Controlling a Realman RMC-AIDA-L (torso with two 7-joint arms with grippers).
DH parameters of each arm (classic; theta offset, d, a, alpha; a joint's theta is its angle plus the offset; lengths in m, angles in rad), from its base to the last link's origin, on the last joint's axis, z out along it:
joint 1: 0 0.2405 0 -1.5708
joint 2: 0 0 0 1.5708
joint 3: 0 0.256 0 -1.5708
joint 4: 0 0 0 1.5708
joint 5: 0 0.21 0 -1.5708
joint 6: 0 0 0 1.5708
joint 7: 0 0.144 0 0
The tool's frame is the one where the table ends.
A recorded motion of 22 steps. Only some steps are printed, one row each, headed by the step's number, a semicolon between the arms.
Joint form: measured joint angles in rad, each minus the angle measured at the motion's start. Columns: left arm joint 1, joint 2, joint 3, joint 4, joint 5, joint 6, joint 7; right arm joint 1, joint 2, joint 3, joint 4, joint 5, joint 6, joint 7.
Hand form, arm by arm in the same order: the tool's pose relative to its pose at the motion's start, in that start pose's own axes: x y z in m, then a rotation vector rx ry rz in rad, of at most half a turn. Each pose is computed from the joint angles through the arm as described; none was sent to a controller.
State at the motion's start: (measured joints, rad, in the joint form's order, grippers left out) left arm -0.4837 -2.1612 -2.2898 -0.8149 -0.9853 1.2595 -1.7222; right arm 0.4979 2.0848 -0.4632 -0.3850 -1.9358 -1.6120 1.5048
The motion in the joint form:
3: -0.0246 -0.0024 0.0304 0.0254 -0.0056 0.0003 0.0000; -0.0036 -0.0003 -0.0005 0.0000 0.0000 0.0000 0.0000
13: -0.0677 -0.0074 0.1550 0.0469 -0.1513 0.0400 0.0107; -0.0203 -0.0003 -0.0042 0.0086 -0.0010 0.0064 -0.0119
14: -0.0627 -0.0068 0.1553 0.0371 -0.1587 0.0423 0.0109; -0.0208 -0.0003 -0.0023 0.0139 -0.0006 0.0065 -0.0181
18: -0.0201 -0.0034 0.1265 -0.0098 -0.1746 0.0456 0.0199; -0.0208 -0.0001 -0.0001 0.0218 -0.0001 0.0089 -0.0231
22: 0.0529 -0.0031 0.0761 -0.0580 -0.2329 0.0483 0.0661; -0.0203 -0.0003 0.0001 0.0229 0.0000 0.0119 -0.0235
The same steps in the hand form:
3: 0.0045 0.0078 0.0107 -0.0399 -0.0156 0.0174; 0.0010 -0.0001 -0.0011 0.0026 0.0000 0.0022
13: 0.0307 0.0396 0.0325 -0.1942 0.0355 0.0701; 0.0078 -0.0008 -0.0052 0.0163 0.0019 0.0094
14: 0.0320 0.0391 0.0307 -0.1918 0.0445 0.0718; 0.0087 -0.0006 -0.0051 0.0157 -0.0006 0.0086
18: 0.0298 0.0294 0.0165 -0.1454 0.0867 0.0621; 0.0099 -0.0005 -0.0046 0.0162 -0.0034 0.0113
22: 0.0212 0.0169 -0.0061 -0.0756 0.1758 0.0407; 0.0100 -0.0009 -0.0045 0.0186 -0.0034 0.0115

